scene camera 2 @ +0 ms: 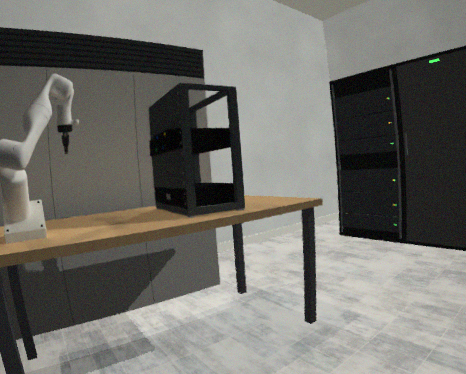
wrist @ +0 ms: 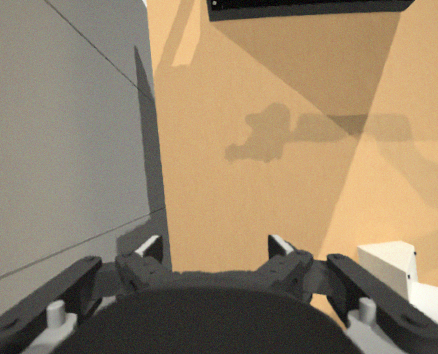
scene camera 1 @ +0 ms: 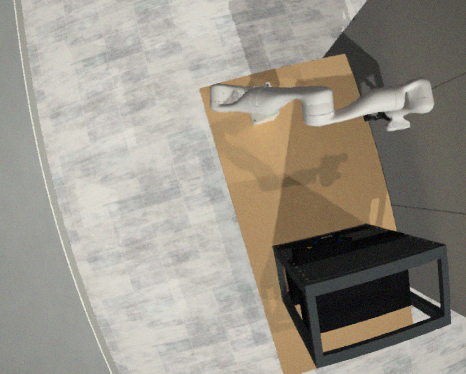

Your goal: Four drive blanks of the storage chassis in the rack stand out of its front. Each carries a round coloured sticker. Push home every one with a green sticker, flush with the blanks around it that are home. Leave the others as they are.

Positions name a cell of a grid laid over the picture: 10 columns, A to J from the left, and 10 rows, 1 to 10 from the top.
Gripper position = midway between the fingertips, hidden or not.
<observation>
In view: the gripper (wrist: E7) and a rack (scene camera 1: H8).
The rack shows as well in scene camera 2 (scene camera 2: D4).
</observation>
